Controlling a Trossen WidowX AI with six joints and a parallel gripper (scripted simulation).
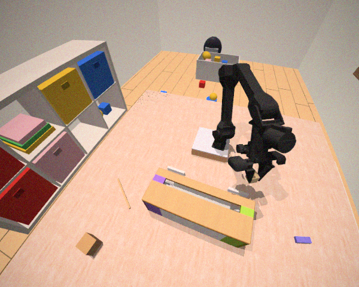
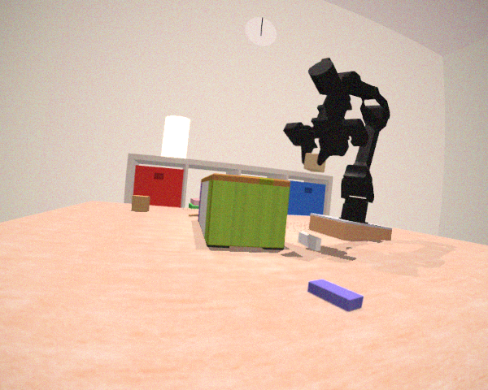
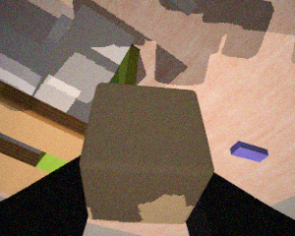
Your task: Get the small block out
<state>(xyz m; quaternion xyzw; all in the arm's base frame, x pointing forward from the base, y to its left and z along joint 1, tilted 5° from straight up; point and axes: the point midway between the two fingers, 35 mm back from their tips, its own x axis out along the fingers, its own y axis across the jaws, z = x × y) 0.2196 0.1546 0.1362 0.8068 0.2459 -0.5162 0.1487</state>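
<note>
Right now the tan block is 1 cm to the right of my gripper tip and 1 cm behind it. The rest, counted from my gripper tip: thin stick: 49 cm to the right, 19 cm ahead, 17 cm below; then box: 16 cm to the right, 11 cm below, 9 cm ahead.
</note>
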